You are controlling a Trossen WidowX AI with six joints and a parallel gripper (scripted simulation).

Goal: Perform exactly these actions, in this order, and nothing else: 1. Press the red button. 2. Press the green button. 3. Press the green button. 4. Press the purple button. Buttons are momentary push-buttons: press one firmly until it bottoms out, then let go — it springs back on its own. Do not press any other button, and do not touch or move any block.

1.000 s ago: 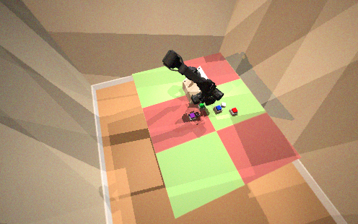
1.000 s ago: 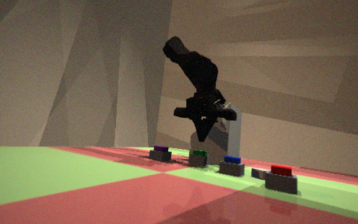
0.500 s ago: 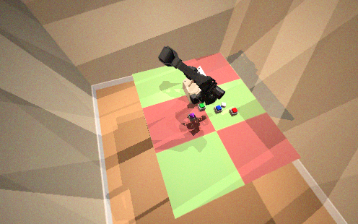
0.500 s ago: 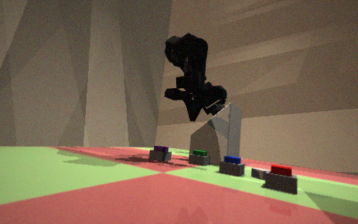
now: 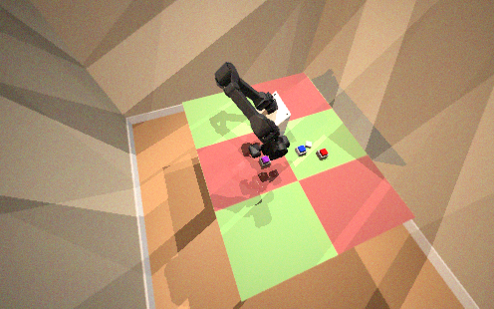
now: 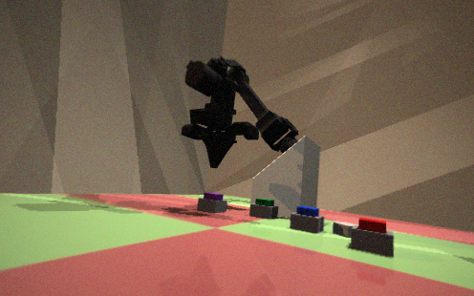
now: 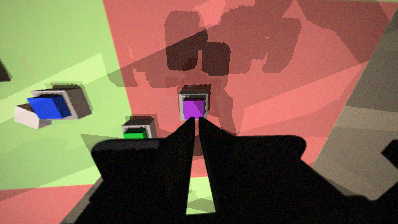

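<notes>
Now: gripper tip 3 cm past the blue button, 22 cm to the right of it and 6 cm above it.
</notes>
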